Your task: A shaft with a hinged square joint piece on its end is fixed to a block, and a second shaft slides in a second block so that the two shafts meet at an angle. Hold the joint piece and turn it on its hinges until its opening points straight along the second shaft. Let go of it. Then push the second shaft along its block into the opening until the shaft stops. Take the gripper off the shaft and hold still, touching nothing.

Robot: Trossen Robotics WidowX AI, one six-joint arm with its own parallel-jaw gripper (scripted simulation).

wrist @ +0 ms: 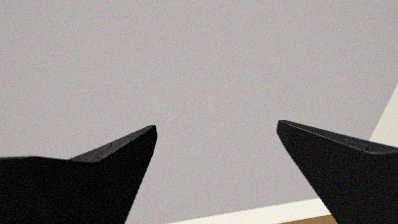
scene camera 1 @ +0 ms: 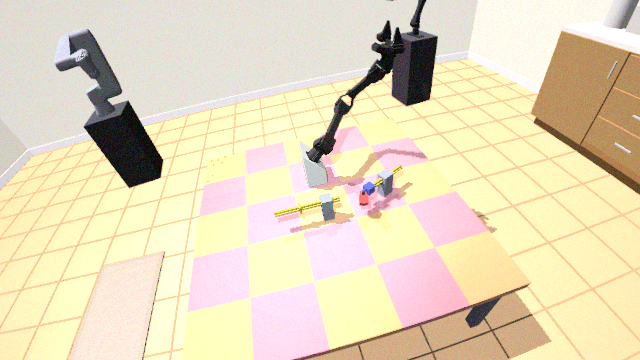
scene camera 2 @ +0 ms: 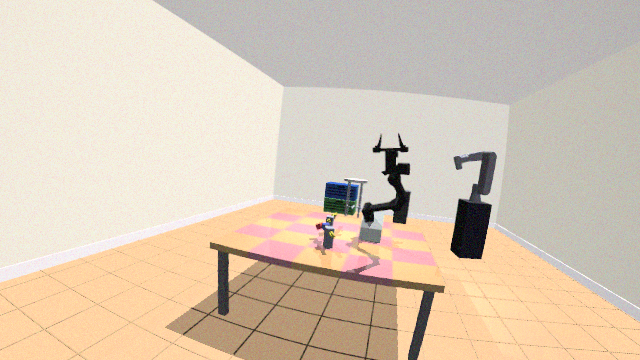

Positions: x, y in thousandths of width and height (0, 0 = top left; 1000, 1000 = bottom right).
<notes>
My gripper (scene camera 1: 613, 65) is open and holds nothing.
My gripper also shows in the wrist view (wrist: 544, 574).
</notes>
